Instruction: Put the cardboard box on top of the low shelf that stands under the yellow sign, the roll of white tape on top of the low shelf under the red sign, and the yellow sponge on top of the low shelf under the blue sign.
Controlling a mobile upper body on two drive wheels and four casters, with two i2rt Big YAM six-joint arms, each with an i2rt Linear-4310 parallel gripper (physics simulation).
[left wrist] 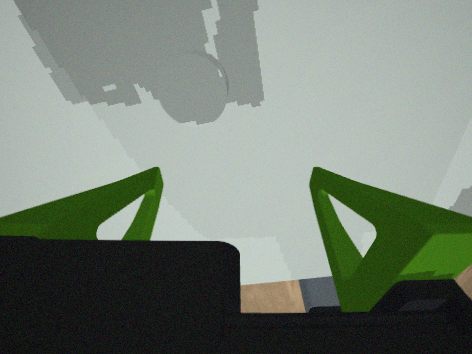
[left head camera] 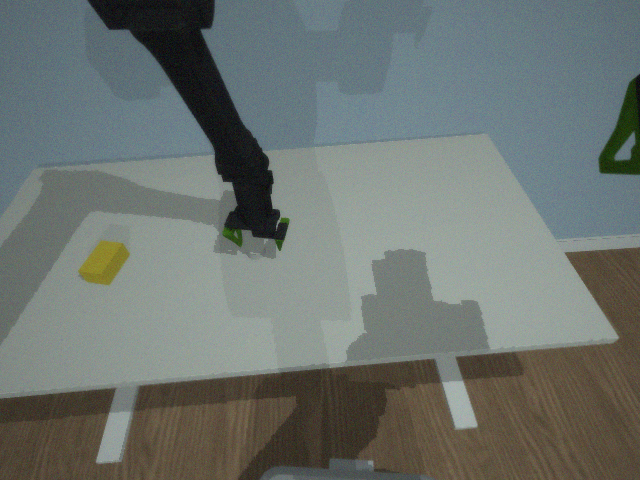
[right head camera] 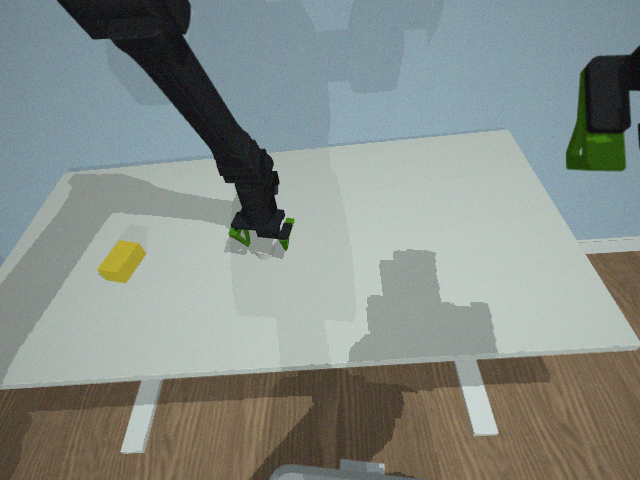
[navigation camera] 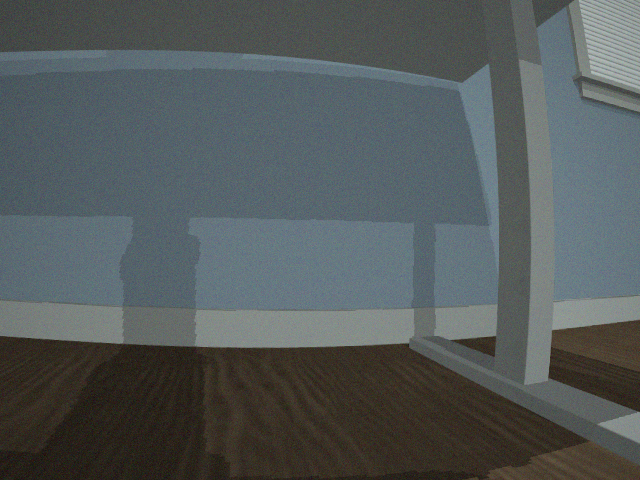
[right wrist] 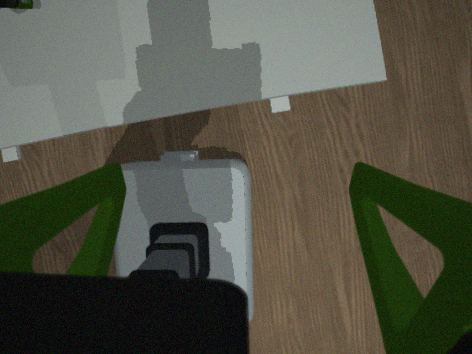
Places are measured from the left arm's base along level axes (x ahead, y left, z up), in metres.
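Where they show: left gripper, between the fingertips: (left wrist: 236, 175) (left head camera: 260, 247) (right head camera: 267, 246) (right wrist: 11, 6); right gripper, between the fingertips: (right head camera: 637, 161) (right wrist: 237, 175).
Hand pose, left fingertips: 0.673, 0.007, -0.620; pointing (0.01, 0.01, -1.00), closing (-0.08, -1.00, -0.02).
Note:
Things, the pixels of their centre, and the offset from my left fingertips, as dx, dy, dz. "pt": a spot on its surface instead. Level surfaces: height alone.
- yellow sponge, middle of its body: (left head camera: 105, 262) (right head camera: 122, 261) -0.022, +0.400, -0.047
- white table, height of its surface: dz -0.070
- faint curved edge, a spot on its surface: (left wrist: 224, 75) pt +0.049, +0.005, -0.054
- leg, a spot on its surface: (navigation camera: 522, 206) pt +0.166, -0.567, -0.497
A yellow sponge (left head camera: 103, 261) (right head camera: 121, 261) lies at the left of the white table (left head camera: 413, 206) (right head camera: 429, 206). My left gripper (left head camera: 260, 247) (right head camera: 266, 246) (left wrist: 236, 175) is open and empty, low over the table, right of the sponge. In the left wrist view, a faint curved edge (left wrist: 224, 75), apparently of the white tape roll, shows in shadow beyond the fingertips; white on white, its full outline is unclear. My right gripper (right wrist: 237, 175) is open and empty, high at the right, above the robot base and floor. The cardboard box, low shelves and signs do not show.
A blue wall (left head camera: 542, 77) (navigation camera: 310, 258) stands behind the table. The table's white legs show below its front edge, and one leg (navigation camera: 522, 206) stands upright at the right of the navigation view. The grey robot base (right wrist: 240, 210) is close to the table's front.

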